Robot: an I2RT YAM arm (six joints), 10 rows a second.
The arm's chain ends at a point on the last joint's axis. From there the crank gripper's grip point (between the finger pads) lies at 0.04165 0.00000 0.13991 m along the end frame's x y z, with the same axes.
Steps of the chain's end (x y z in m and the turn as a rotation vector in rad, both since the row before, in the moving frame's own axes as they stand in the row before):
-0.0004, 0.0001, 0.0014, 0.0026, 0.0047, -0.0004
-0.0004, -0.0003, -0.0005, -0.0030, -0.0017, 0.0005
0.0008, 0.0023, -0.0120, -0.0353, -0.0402, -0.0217
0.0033, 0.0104, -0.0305, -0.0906, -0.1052, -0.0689
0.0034, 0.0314, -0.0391, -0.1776, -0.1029, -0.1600
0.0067, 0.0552, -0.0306, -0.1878, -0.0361, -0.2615
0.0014, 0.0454, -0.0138, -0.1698, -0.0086, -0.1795
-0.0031, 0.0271, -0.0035, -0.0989, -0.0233, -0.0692
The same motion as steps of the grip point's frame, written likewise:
0.0003, -0.0003, 0.0012, 0.0026, 0.0047, -0.0004
-0.0006, 0.0001, -0.0004, -0.0030, -0.0017, 0.0005
-0.0048, 0.0064, -0.0105, -0.0353, -0.0402, -0.0217
-0.0113, 0.0209, -0.0274, -0.0906, -0.1052, -0.0689
-0.0096, 0.0509, -0.0372, -0.1776, -0.1029, -0.1600
0.0037, 0.0711, -0.0306, -0.1878, -0.0361, -0.2615
0.0017, 0.0617, -0.0148, -0.1698, -0.0086, -0.1795
-0.0060, 0.0382, -0.0031, -0.0989, -0.0233, -0.0692

